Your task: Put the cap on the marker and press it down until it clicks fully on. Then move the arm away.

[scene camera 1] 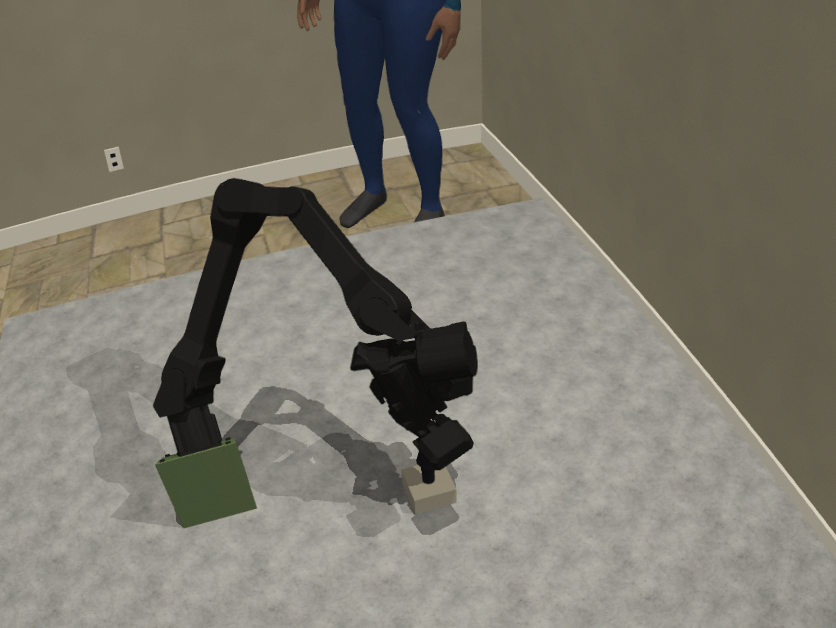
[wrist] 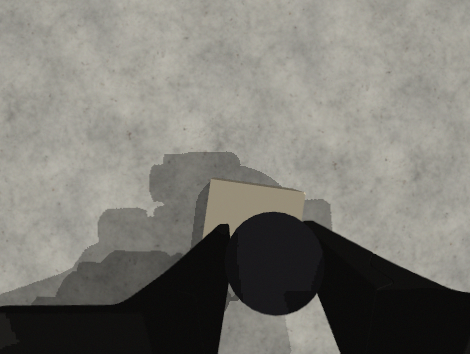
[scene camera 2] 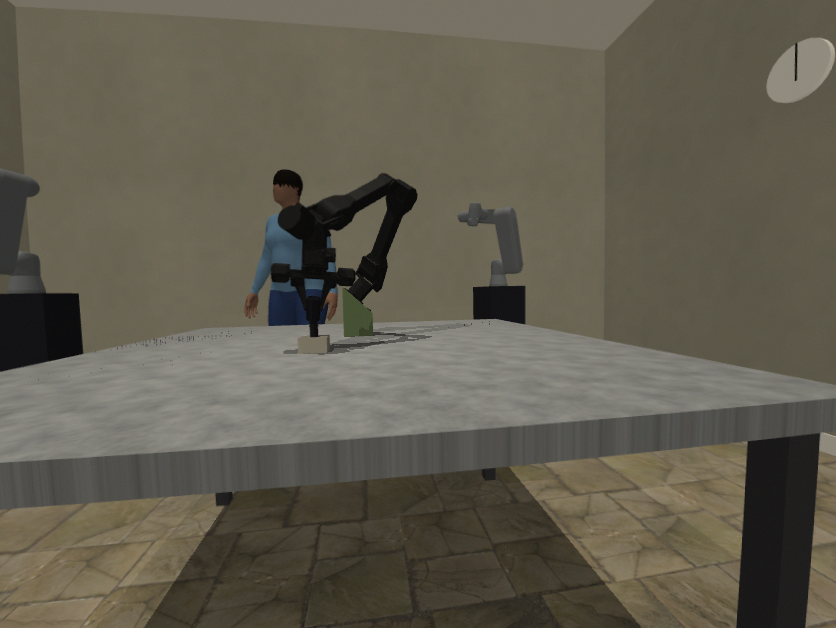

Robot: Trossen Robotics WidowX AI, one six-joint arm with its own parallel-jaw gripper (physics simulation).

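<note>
A black upright cylinder, the marker with its cap, stands on a small beige block. In the wrist view its round dark top fills the space between the fingers. My gripper points down over the block and is shut on the cap, one finger against each side. The fingers are a little above the block. The join between cap and marker cannot be made out, so how far the cap sits on the marker cannot be told.
The block rests on the grey mottled table. A green wedge-shaped mount holds the arm's base, left of the block in the first scene view. A person stands behind the table.
</note>
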